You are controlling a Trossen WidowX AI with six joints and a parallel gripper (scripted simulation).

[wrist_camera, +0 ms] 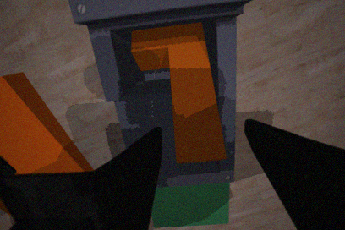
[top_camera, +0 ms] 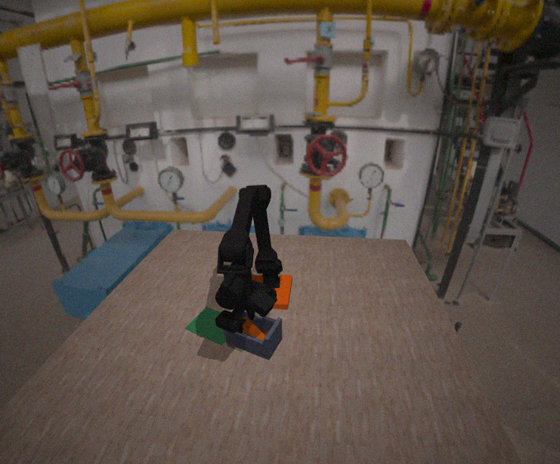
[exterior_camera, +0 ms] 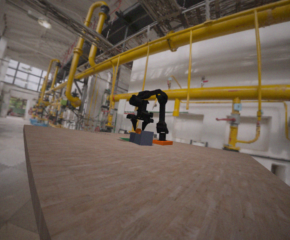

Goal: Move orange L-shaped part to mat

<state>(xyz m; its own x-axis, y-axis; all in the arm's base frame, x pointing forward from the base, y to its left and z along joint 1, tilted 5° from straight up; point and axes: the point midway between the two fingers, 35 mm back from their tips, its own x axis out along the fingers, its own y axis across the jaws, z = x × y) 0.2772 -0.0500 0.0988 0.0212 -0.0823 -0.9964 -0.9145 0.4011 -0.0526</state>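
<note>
My gripper tip is now 4 cm to the right of the orange L-shaped part and 4 cm above it. Also, from my gripper tip: green mat 7 cm behind, 13 cm to the right, 9 cm below.
</note>
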